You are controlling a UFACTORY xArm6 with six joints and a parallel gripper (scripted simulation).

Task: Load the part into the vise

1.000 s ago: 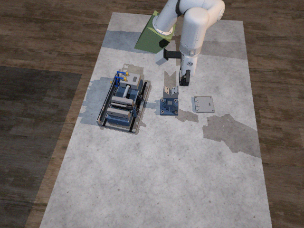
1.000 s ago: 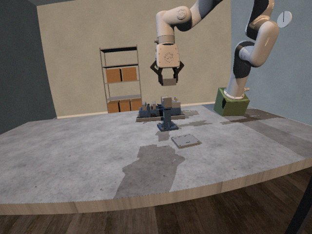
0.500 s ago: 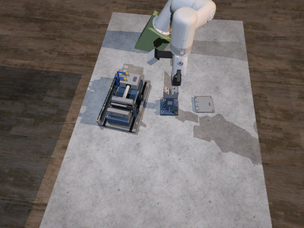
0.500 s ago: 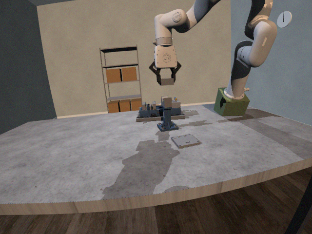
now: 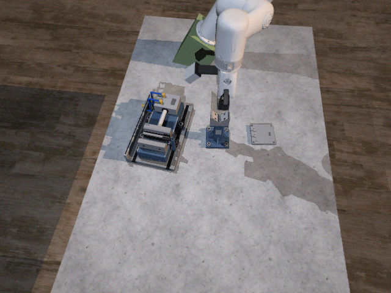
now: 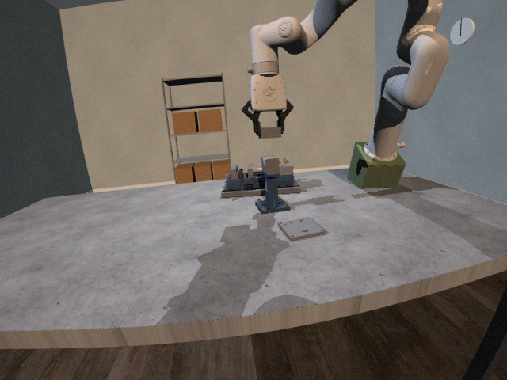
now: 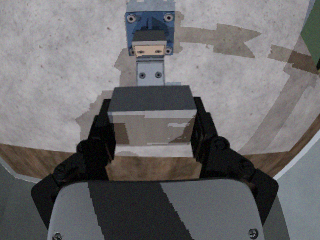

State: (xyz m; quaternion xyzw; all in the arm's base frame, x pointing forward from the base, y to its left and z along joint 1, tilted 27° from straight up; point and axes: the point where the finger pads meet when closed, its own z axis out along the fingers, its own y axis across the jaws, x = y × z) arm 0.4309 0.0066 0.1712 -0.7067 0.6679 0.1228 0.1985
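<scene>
Right now the part is 20 mm below my hand. The rest, counted from my hand: air cylinder rod (10 mm behind, 220 mm to the right, 170 mm below); air cylinder (90 mm behind, 210 mm to the right, 170 mm below); blue vise body (220 mm to the right, 210 mm below).
</scene>
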